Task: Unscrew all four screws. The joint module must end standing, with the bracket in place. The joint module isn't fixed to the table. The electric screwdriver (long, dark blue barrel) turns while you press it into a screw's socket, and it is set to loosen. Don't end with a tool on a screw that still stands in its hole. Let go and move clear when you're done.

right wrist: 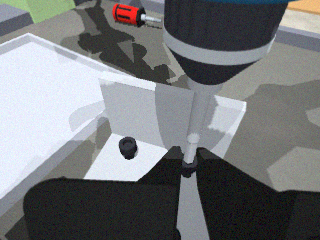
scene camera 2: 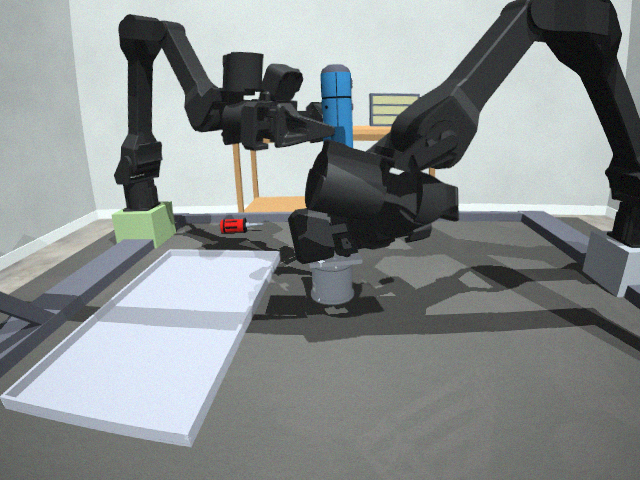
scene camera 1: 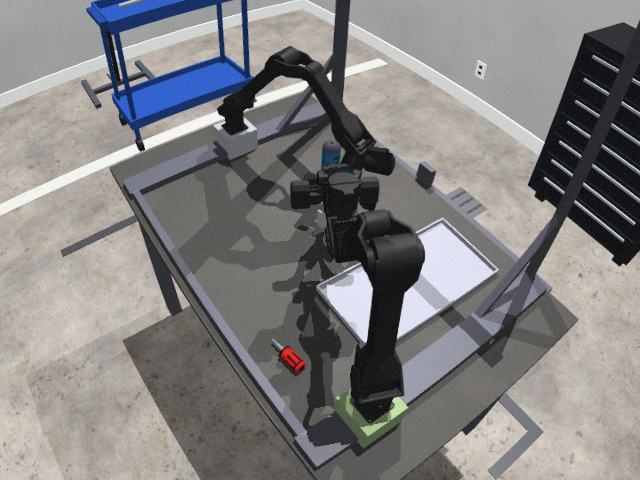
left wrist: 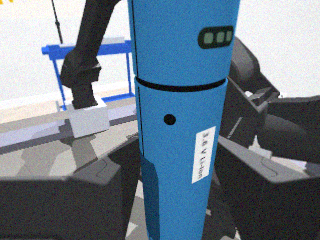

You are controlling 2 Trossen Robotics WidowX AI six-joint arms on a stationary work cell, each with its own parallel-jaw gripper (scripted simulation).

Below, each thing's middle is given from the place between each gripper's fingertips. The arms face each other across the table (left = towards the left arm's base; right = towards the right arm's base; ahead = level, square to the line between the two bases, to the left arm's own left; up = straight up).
Now: right hand [scene camera 2: 339, 239] 2 cm to the right of the white bracket [right wrist: 156, 115] and 2 cm above it. Round my right hand: white tray [scene camera 2: 146, 356] (21 cm to the left, 13 cm behind, 9 cm below); then screwdriver bit [right wrist: 200, 103] (2 cm to the left, 2 cm ahead, 1 cm above); then joint module [scene camera 2: 332, 285] (6 cm below, 2 cm to the left, 1 cm behind).
Right now my left hand is 10 mm past the screwdriver bit, 30 mm to the left of it and 140 mm above it. From my left hand the other things lie so: white tray (160 mm behind, 170 mm to the left, 230 mm below); then white bracket (30 mm behind, 20 mm to the right, 160 mm below); then joint module (40 mm behind, 20 mm to the right, 210 mm below).
